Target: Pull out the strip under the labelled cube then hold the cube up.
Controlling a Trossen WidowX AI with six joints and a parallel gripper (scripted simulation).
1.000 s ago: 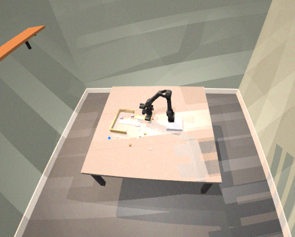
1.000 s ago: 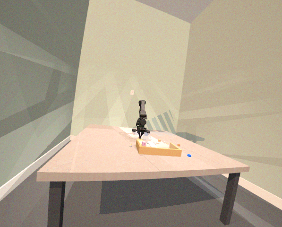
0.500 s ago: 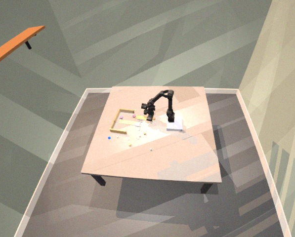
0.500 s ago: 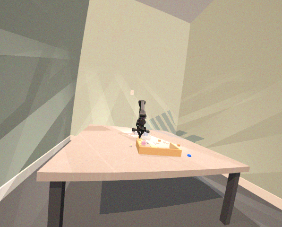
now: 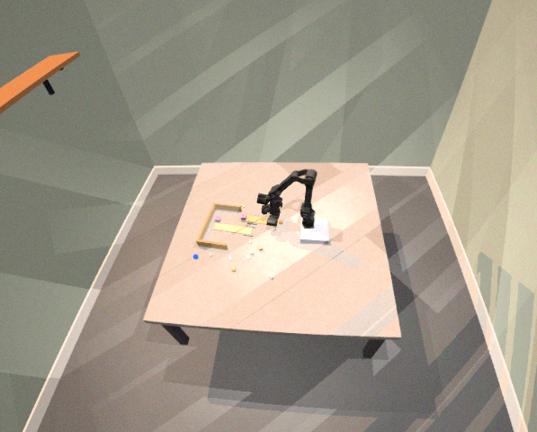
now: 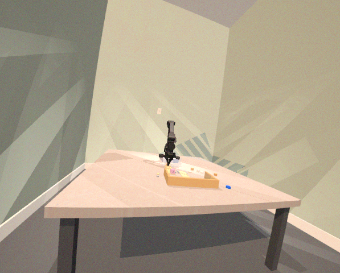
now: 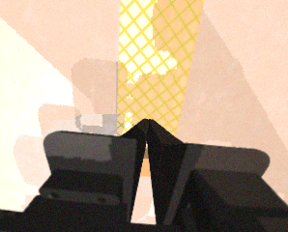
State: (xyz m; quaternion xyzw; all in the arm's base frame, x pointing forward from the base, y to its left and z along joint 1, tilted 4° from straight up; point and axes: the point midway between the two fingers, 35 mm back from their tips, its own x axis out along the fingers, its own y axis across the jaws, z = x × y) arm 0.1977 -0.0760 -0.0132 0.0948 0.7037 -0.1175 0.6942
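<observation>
The yellow cross-hatched strip is 90 mm ahead of my gripper tip and 30 mm to the right of it. Round my gripper tip: blue piece: 490 mm ahead, 210 mm to the left.
</observation>
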